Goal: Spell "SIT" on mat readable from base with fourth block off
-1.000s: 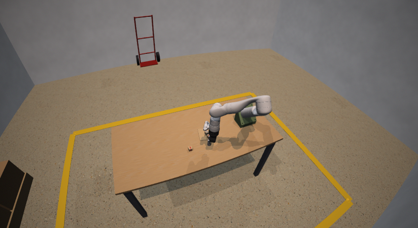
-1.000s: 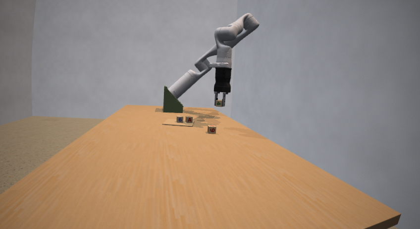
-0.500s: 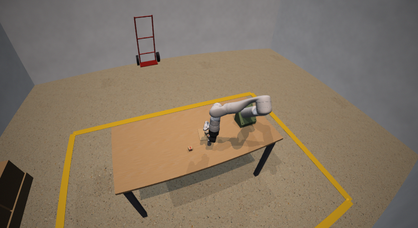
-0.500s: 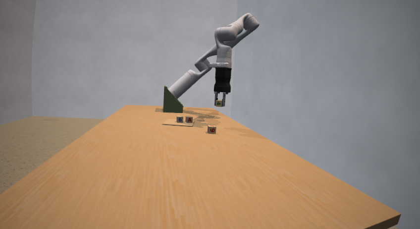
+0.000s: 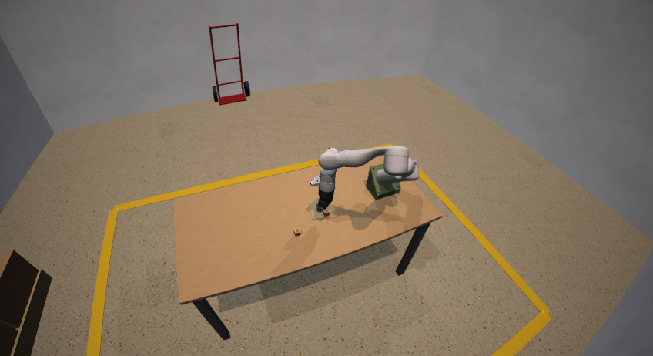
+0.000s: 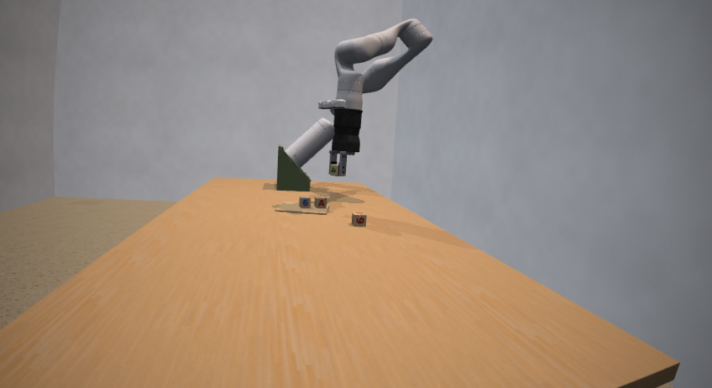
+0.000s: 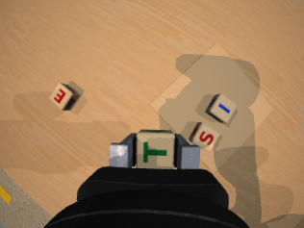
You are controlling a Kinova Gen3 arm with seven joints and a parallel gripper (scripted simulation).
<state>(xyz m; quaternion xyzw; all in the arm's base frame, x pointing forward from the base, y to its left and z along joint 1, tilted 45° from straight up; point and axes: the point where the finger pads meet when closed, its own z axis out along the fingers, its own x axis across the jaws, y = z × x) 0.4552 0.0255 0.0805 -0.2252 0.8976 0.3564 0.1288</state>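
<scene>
The blue-marked block lies 6 cm behind my hand, 8 cm to the right of it and 10 cm below it. Also, from my hand: green-marked block: right at my hand; then tan mat: 6 cm behind, 8 cm to the right, 12 cm below; then E block: 14 cm ahead, 3 cm to the left, 11 cm below.
</scene>
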